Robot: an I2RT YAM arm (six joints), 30 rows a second.
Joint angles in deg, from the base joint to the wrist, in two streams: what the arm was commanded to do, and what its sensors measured. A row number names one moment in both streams.
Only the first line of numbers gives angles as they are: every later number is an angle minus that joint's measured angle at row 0.
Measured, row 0: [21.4 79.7 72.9 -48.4 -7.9 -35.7]
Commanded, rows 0 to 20: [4.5 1.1 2.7 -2.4 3.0 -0.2]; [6.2 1.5 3.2 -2.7 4.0 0.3]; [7.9 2.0 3.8 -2.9 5.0 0.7]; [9.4 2.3 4.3 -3.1 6.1 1.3]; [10.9 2.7 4.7 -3.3 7.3 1.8]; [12.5 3.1 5.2 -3.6 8.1 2.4]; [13.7 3.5 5.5 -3.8 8.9 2.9]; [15.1 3.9 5.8 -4.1 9.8 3.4]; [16.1 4.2 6.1 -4.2 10.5 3.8]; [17.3 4.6 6.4 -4.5 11.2 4.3]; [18.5 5.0 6.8 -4.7 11.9 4.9]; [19.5 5.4 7.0 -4.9 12.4 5.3]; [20.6 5.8 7.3 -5.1 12.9 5.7]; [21.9 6.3 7.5 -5.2 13.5 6.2]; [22.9 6.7 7.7 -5.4 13.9 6.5]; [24.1 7.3 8.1 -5.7 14.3 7.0]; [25.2 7.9 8.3 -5.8 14.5 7.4]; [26.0 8.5 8.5 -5.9 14.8 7.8]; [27.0 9.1 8.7 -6.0 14.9 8.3]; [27.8 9.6 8.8 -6.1 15.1 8.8]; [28.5 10.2 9.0 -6.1 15.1 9.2]
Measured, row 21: [26.7 8.9 7.3 -5.1 13.5 6.8]
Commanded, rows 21 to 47: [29.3 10.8 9.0 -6.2 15.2 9.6]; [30.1 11.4 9.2 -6.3 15.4 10.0]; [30.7 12.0 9.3 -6.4 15.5 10.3]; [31.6 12.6 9.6 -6.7 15.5 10.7]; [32.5 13.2 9.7 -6.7 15.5 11.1]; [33.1 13.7 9.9 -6.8 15.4 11.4]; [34.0 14.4 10.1 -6.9 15.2 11.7]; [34.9 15.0 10.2 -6.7 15.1 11.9]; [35.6 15.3 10.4 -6.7 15.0 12.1]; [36.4 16.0 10.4 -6.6 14.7 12.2]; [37.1 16.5 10.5 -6.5 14.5 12.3]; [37.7 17.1 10.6 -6.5 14.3 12.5]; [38.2 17.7 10.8 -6.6 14.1 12.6]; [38.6 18.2 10.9 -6.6 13.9 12.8]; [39.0 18.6 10.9 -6.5 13.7 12.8]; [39.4 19.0 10.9 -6.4 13.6 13.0]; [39.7 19.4 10.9 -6.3 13.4 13.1]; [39.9 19.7 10.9 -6.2 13.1 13.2]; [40.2 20.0 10.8 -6.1 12.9 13.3]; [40.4 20.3 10.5 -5.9 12.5 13.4]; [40.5 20.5 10.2 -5.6 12.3 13.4]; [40.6 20.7 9.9 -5.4 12.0 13.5]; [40.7 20.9 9.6 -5.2 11.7 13.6]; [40.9 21.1 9.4 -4.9 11.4 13.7]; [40.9 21.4 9.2 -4.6 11.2 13.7]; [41.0 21.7 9.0 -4.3 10.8 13.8]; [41.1 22.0 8.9 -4.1 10.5 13.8]
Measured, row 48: [40.4 21.1 9.2 -5.5 12.1 12.9]
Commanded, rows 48 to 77: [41.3 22.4 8.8 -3.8 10.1 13.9]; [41.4 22.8 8.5 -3.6 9.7 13.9]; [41.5 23.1 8.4 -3.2 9.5 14.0]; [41.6 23.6 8.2 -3.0 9.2 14.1]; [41.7 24.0 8.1 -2.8 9.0 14.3]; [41.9 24.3 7.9 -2.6 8.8 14.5]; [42.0 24.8 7.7 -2.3 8.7 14.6]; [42.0 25.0 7.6 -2.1 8.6 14.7]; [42.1 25.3 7.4 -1.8 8.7 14.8]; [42.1 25.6 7.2 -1.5 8.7 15.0]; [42.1 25.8 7.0 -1.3 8.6 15.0]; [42.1 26.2 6.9 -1.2 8.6 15.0]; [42.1 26.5 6.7 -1.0 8.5 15.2]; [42.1 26.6 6.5 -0.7 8.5 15.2]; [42.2 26.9 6.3 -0.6 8.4 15.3]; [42.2 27.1 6.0 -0.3 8.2 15.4]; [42.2 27.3 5.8 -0.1 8.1 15.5]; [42.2 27.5 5.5 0.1 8.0 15.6]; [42.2 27.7 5.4 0.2 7.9 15.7]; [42.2 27.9 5.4 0.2 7.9 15.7]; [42.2 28.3 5.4 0.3 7.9 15.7]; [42.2 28.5 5.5 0.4 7.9 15.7]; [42.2 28.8 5.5 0.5 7.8 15.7]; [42.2 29.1 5.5 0.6 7.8 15.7]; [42.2 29.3 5.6 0.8 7.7 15.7]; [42.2 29.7 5.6 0.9 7.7 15.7]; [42.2 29.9 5.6 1.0 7.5 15.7]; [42.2 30.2 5.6 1.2 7.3 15.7]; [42.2 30.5 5.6 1.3 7.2 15.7]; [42.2 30.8 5.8 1.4 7.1 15.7]
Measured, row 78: [41.8 29.8 5.7 0.3 8.1 15.3]
